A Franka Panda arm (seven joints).
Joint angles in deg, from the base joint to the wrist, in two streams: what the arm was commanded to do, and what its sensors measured. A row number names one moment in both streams.
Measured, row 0:
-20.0, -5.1, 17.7, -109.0, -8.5, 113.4, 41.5
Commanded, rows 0 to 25:
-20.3, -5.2, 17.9, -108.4, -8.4, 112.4, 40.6
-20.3, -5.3, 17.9, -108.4, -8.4, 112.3, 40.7
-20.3, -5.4, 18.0, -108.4, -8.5, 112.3, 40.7
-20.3, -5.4, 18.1, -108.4, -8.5, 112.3, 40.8
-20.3, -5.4, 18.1, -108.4, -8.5, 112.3, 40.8
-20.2, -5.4, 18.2, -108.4, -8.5, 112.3, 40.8
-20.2, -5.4, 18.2, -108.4, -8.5, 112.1, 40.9
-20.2, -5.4, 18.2, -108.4, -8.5, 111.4, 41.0
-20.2, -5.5, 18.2, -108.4, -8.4, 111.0, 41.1
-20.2, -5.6, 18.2, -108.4, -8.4, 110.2, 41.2
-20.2, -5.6, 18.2, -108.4, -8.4, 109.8, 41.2
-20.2, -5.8, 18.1, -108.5, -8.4, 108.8, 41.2
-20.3, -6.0, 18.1, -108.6, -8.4, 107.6, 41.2
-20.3, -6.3, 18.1, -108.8, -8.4, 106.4, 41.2
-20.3, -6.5, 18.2, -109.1, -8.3, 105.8, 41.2
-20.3, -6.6, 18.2, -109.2, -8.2, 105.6, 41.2
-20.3, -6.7, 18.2, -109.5, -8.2, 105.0, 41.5
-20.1, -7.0, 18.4, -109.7, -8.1, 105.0, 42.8
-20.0, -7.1, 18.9, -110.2, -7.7, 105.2, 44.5
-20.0, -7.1, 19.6, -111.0, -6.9, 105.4, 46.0
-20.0, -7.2, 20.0, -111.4, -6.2, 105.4, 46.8
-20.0, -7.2, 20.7, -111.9, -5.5, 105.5, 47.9
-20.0, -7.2, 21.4, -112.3, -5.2, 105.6, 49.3
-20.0, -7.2, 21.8, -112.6, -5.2, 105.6, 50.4
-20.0, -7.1, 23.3, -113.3, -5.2, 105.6, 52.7
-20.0, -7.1, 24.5, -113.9, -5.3, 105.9, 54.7
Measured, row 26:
-19.7, -5.7, 21.3, -111.3, -5.9, 106.1, 49.2
